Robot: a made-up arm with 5 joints. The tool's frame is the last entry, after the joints.
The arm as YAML. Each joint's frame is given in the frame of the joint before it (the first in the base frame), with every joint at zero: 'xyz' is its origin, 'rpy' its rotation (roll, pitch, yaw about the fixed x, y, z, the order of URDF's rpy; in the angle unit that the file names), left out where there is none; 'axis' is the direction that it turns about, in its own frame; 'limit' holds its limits. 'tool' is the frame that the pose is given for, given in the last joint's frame.
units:
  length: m
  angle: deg
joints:
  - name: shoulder
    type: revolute
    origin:
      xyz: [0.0, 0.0, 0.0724]
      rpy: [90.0, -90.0, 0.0]
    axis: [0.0, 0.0, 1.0]
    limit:
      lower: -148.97
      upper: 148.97
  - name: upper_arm
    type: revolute
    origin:
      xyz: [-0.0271, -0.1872, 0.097]
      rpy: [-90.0, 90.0, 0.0]
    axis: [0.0, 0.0, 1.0]
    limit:
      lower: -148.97
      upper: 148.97
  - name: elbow
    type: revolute
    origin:
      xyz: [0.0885, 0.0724, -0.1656]
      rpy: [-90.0, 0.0, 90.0]
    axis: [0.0, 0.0, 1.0]
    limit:
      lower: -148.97
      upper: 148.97
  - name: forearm
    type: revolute
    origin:
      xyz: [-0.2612, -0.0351, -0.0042]
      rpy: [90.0, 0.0, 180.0]
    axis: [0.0, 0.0, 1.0]
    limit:
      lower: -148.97
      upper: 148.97
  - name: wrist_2
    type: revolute
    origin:
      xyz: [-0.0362, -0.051, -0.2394]
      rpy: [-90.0, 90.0, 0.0]
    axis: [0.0, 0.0, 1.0]
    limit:
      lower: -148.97
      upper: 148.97
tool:
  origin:
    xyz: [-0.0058, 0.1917, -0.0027]
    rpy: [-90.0, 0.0, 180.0]
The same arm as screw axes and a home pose.
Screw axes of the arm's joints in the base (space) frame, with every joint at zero. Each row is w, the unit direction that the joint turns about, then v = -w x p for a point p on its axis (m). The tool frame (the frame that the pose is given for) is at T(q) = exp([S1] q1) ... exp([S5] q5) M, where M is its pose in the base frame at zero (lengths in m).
S1: w 0 -1 0 v 0.0724 0 0
S2: w -1 0 0 v 0 -0.0453 -0.097
S3: w 0 -1 0 v -0.0271 0 -0.3528
S4: w 1 0 0 v 0 0.2341 0.0043
S5: w 0 -1 0 v 0.1979 0 -0.0783
M =
1 0 0 0.0841
0 1 0 0.0494
0 0 1 0.0062
0 0 0 1
Joint limits (deg, base to tool): -148.97..148.97 -148.97..148.97 -148.97..148.97 -148.97..148.97 -148.97..148.97

